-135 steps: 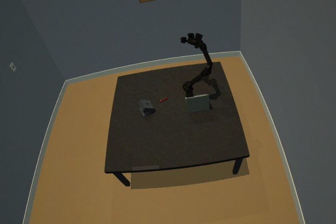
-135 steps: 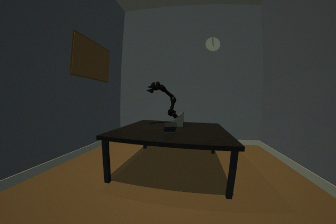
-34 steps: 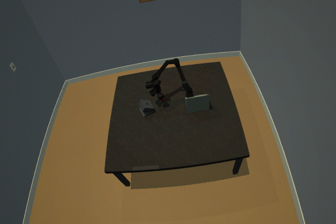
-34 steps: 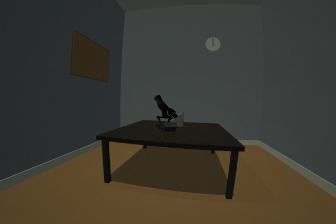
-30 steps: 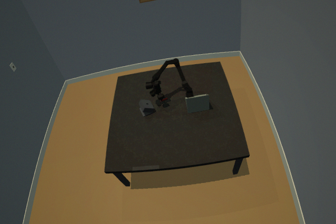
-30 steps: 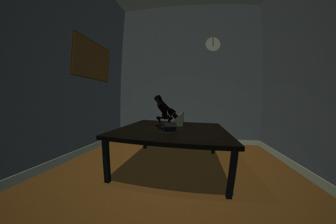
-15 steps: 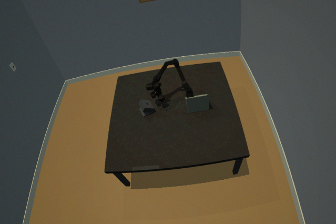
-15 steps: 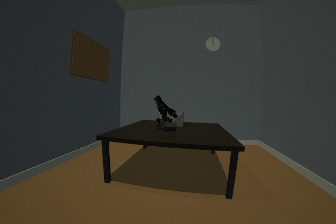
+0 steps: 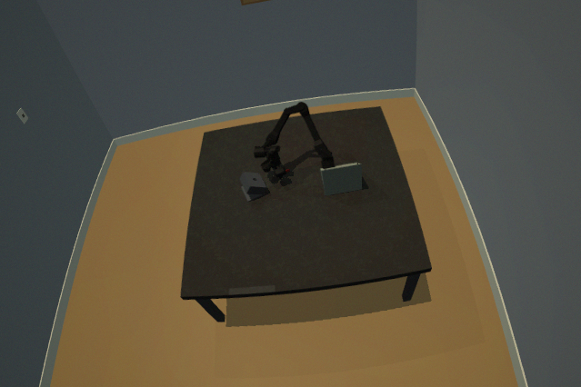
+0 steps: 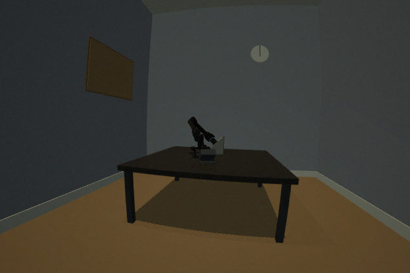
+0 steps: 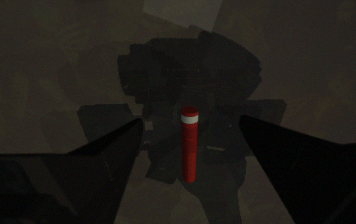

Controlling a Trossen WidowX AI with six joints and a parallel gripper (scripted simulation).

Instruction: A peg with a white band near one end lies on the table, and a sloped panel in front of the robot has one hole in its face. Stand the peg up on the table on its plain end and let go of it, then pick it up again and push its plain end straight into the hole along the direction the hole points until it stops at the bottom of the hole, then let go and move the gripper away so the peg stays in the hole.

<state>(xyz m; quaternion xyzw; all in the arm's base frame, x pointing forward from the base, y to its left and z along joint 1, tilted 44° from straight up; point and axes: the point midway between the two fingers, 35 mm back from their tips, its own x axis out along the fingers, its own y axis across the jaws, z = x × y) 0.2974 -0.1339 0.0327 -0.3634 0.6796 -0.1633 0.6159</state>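
Right now the peg is 1 cm behind my gripper tip. From my gripper tip the other things lie so: grey sloped panel: 14 cm ahead, 9 cm to the left, 5 cm above.
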